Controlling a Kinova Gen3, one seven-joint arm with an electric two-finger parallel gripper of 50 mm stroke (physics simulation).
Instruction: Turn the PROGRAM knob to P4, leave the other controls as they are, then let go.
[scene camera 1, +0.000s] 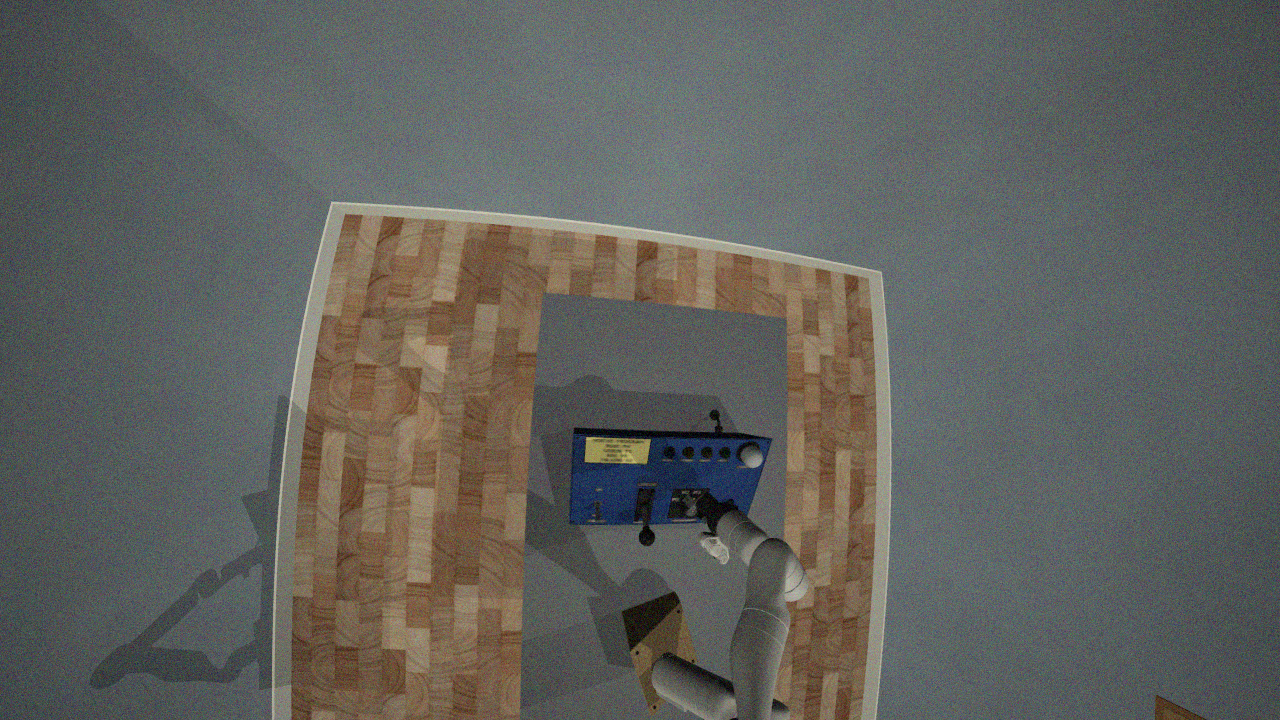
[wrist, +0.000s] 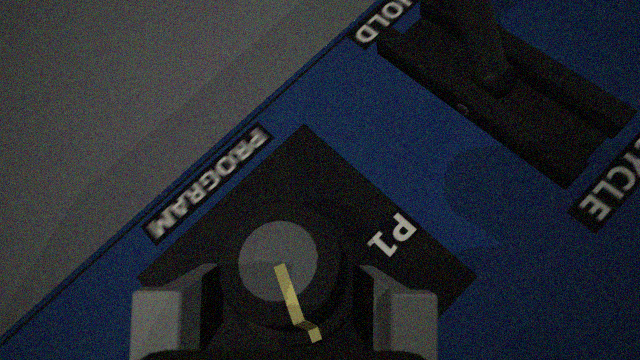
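The PROGRAM knob has a round grey cap, a dark body and a yellow pointer. In the wrist view the pointer is directed down and slightly right. The P1 mark shows to the knob's upper right; no other position mark can be read, and the lower part of the plate is hidden. My gripper is shut on the PROGRAM knob, one finger on each side. The knob sits on the blue console; in the scene view the gripper and knob are too small to tell apart clearly.
The black CYCLE lever stands beside the knob plate. The console also has a yellow label, several small black knobs, a pale round knob and a small switch. A wooden plate lies near the arm's base.
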